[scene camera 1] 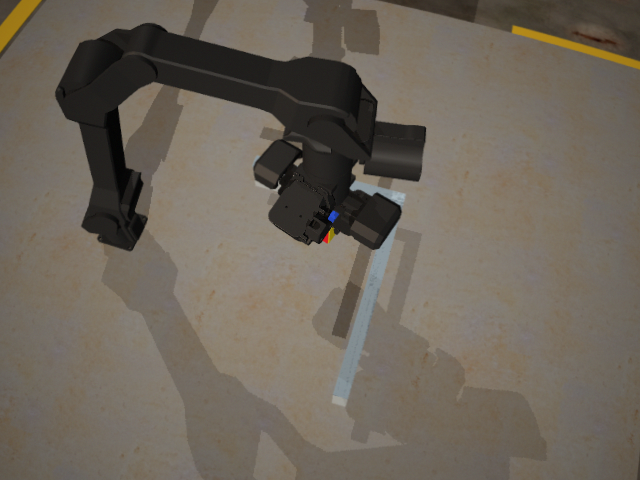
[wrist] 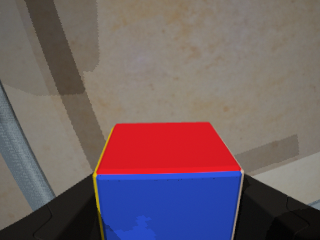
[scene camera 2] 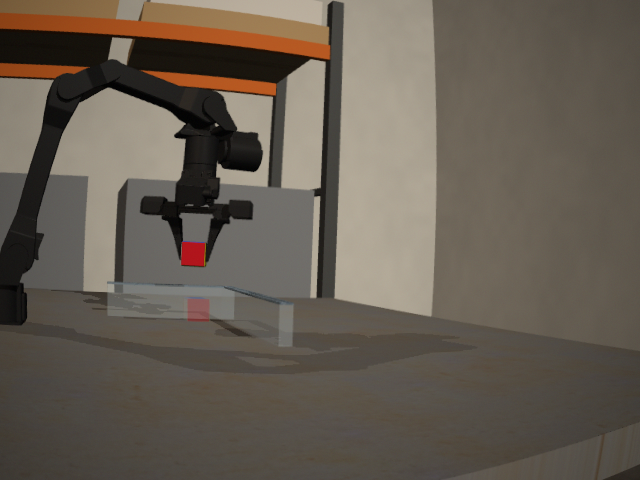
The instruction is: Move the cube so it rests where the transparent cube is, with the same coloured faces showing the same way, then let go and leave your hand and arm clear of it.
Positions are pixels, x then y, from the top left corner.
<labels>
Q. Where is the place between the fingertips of the gripper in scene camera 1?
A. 324, 223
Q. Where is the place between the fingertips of the gripper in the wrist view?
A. At 163, 176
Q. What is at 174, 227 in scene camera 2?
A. The gripper.
</labels>
